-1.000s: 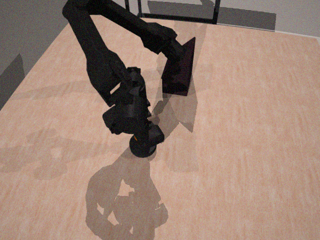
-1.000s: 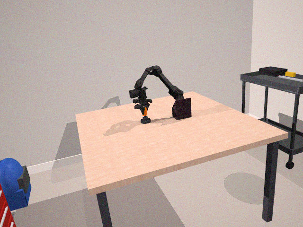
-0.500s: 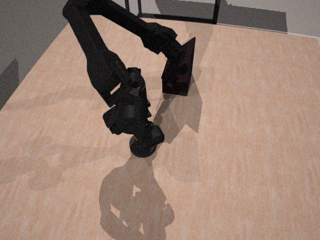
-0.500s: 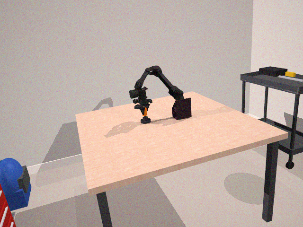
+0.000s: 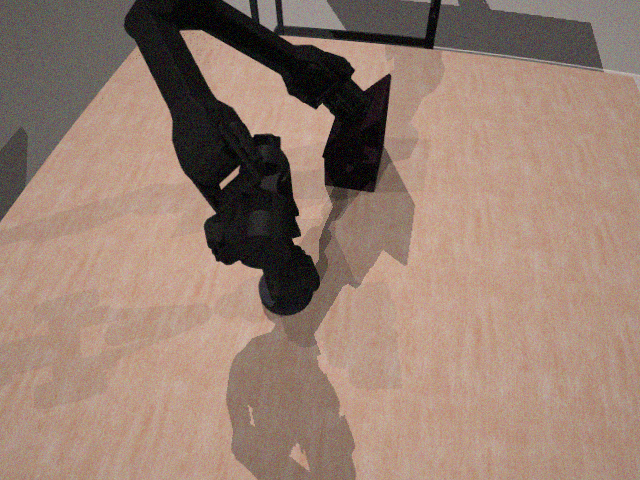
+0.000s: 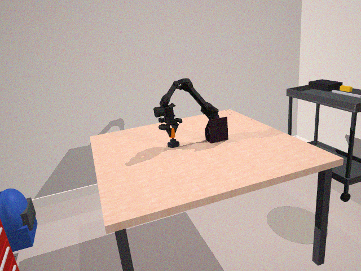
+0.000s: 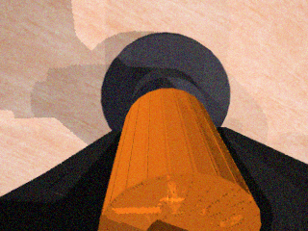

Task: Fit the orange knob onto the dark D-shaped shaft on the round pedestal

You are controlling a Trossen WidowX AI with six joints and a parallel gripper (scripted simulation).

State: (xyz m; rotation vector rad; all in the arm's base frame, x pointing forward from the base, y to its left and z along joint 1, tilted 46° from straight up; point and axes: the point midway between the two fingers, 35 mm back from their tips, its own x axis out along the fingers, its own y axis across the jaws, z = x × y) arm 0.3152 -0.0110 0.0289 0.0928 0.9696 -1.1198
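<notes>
My gripper tip is 20 mm below the orange knob. The rest, counted from my gripper tip: round pedestal (40 mm below).
</notes>
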